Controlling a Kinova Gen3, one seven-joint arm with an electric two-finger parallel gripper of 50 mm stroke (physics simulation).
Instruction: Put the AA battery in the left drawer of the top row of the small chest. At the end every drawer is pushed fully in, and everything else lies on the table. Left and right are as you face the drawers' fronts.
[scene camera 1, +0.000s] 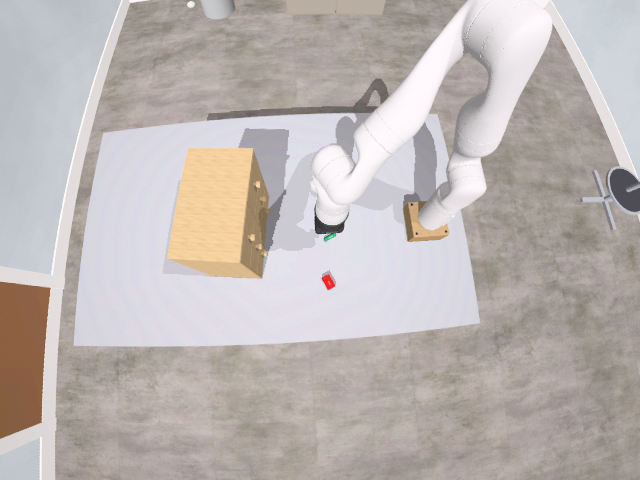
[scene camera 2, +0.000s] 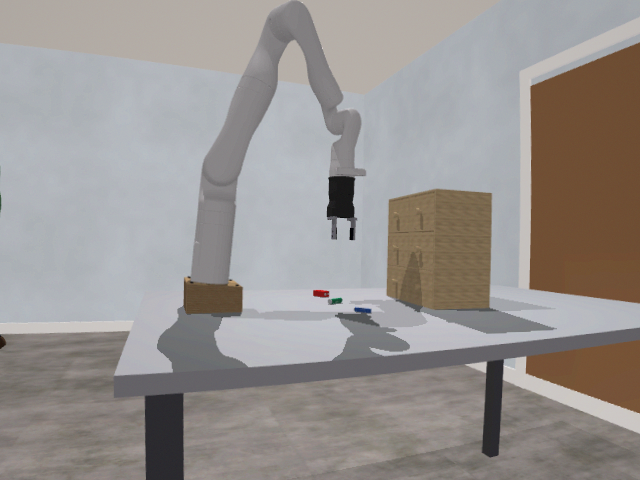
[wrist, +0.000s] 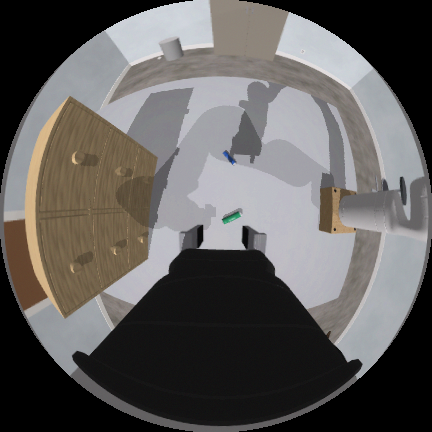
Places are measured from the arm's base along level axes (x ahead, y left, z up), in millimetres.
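Pixels of known places: gripper, fingertip midpoint: (scene camera 2: 343, 239) (wrist: 222, 233); arm's base, link origin: (scene camera 1: 430, 217) (scene camera 2: 209, 281) (wrist: 347, 210).
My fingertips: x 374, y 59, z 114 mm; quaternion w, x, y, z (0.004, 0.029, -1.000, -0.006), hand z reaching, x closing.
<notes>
Ahead of a thing's pixels: the offset from my fingertips to its middle. "spot": to the spot under its first point. Level surfaces: height alone.
The green battery @(dx -24, dy -10, dz -174 mm) (scene camera 1: 329, 237) (scene camera 2: 335, 300) (wrist: 232, 217) lies on its side on the table; it is thicker than the blue one and looks like the AA, though no label is readable. My gripper (scene camera 2: 343, 235) (wrist: 222, 233) is open and empty, pointing down high above the table near the green battery. The small chest @(dx +296, dy -20, dz -20 mm) (scene camera 1: 217, 201) (scene camera 2: 462, 248) (wrist: 65, 195) stands with its fronts toward the arm's base. Its drawers look pushed in. The left drawer of the top row @(spot: dx +207, dy +23, dz +90 mm) (scene camera 2: 403, 212) (wrist: 70, 242) has one round knob @(spot: dx +199, dy +62, dz +92 mm) (scene camera 1: 251, 237). The chest's inside is hidden.
A thin blue battery @(dx -8, dy -164, dz -176 mm) (scene camera 2: 362, 310) (wrist: 229, 157) lies on the table @(dz -181 mm) (scene camera 1: 289, 320) (scene camera 2: 289, 346); the gripper nearly hides it in scene camera 1. A red block battery @(dx -12, dy +149, dz -172 mm) (scene camera 1: 328, 282) (scene camera 2: 321, 293) lies farther off. The arm's wooden base (scene camera 1: 428, 237) (scene camera 2: 212, 300) (wrist: 327, 210) stands opposite the chest.
</notes>
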